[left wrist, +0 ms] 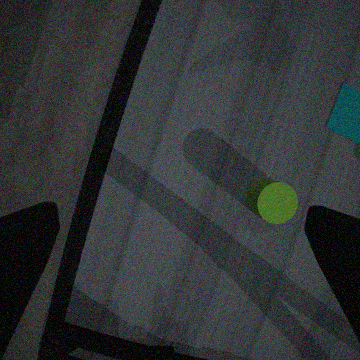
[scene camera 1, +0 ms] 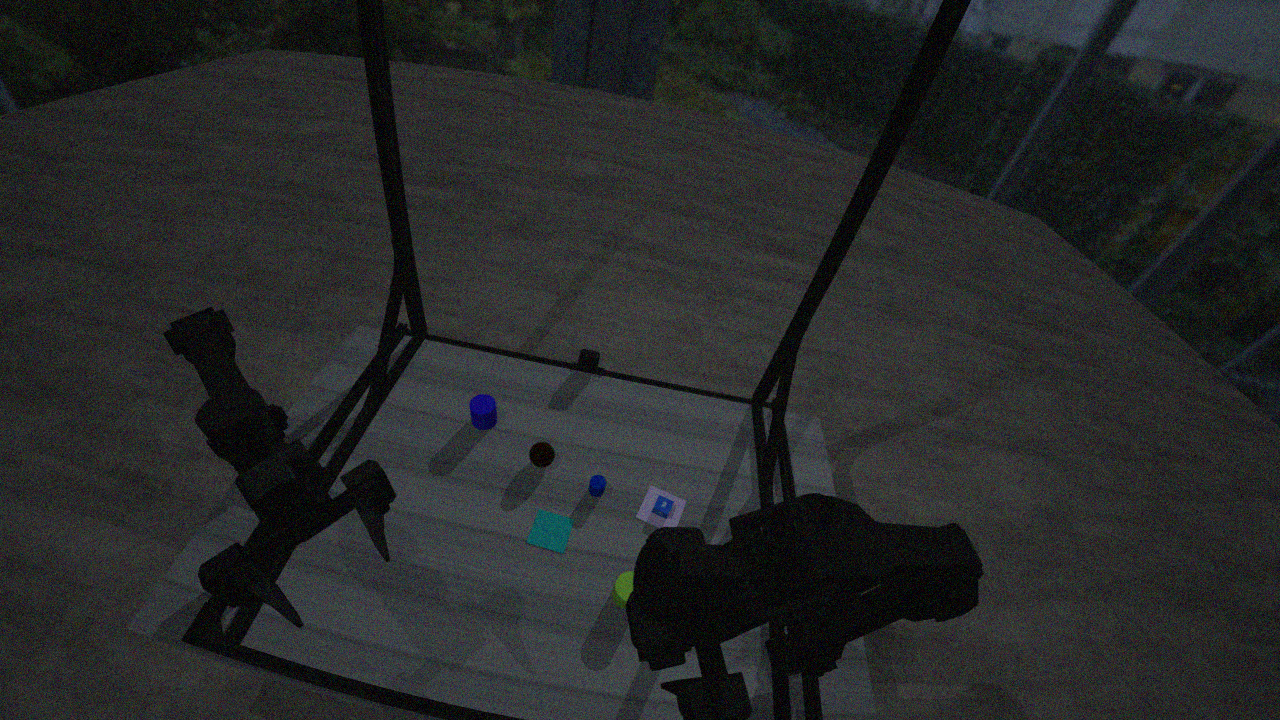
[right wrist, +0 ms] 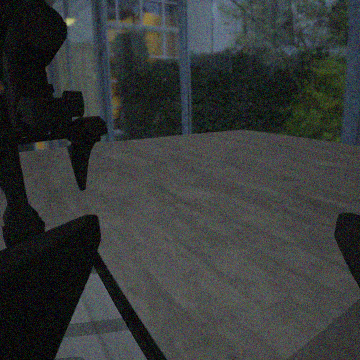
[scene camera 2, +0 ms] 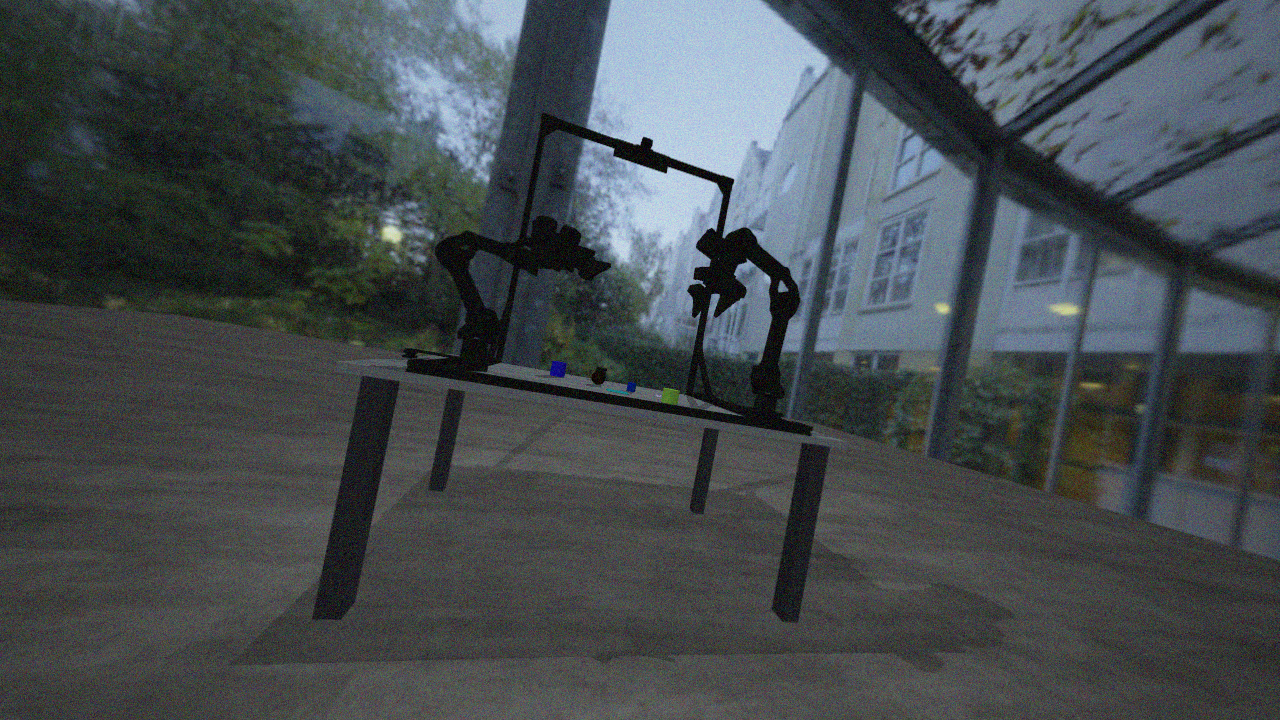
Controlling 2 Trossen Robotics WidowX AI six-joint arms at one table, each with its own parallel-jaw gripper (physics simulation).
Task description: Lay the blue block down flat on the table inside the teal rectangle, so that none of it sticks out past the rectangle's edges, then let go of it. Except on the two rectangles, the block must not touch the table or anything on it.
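Seen in the pictures: left gripper, fingertip midpoint: (left wrist: pixel 184 216) (right wrist: pixel 52 197) (scene camera 2: pixel 703 317); right gripper, fingertip midpoint: (scene camera 1: pixel 345 591) (right wrist: pixel 218 225) (scene camera 2: pixel 603 259); left arm's base at its link origin: (scene camera 1: pixel 791 653) (scene camera 2: pixel 763 415); right arm's base at its link origin: (scene camera 2: pixel 471 362).
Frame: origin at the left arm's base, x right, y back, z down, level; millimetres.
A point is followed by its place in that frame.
The small blue block (scene camera 1: pixel 659 511) {z 2, x 296, y -169 mm} lies on the pale lilac rectangle (scene camera 1: pixel 645 513) {z 18, x 302, y -192 mm}, right of centre in scene camera 1. The teal rectangle (scene camera 1: pixel 549 531) {z 18, x 283, y -379 mm} (left wrist: pixel 346 115) {z 18, x 271, y -374 mm} lies to its left and bears no object; it is cut off at the right edge of the left wrist view. My left gripper (scene camera 2: pixel 706 313) {z -247, x 25, y -288 mm} (left wrist: pixel 184 216) {z -247, x 25, y -288 mm} is open and empty, high above the table. The lime cylinder shows below it, near its right finger in the left wrist view. My right gripper (scene camera 1: pixel 344 592) {z -324, x 83, y -590 mm} (right wrist: pixel 218 225) {z -324, x 83, y -590 mm} is open and empty, raised at the left and facing outward across the floor.
The lime cylinder (scene camera 1: pixel 623 589) {z -25, x 150, y -269 mm} (scene camera 2: pixel 669 395) {z -7, x 135, y -274 mm} (left wrist: pixel 277 202) {z -25, x 153, y -256 mm} stands near the left arm. A small blue cylinder (scene camera 1: pixel 597 486) {z -12, x 353, y -283 mm} (scene camera 2: pixel 631 386) {z 1, x 350, y -288 mm} stands between the rectangles, slightly behind. A dark brown ball (scene camera 1: pixel 541 454) {z -27, x 422, y -386 mm} and larger blue cylinder (scene camera 1: pixel 483 411) {z -35, x 526, y -500 mm} (scene camera 2: pixel 557 368) {z -11, x 521, y -514 mm} are farther back left. A black frame (scene camera 1: pixel 590 367) {z -4, x 677, y -258 mm} surrounds the workspace.
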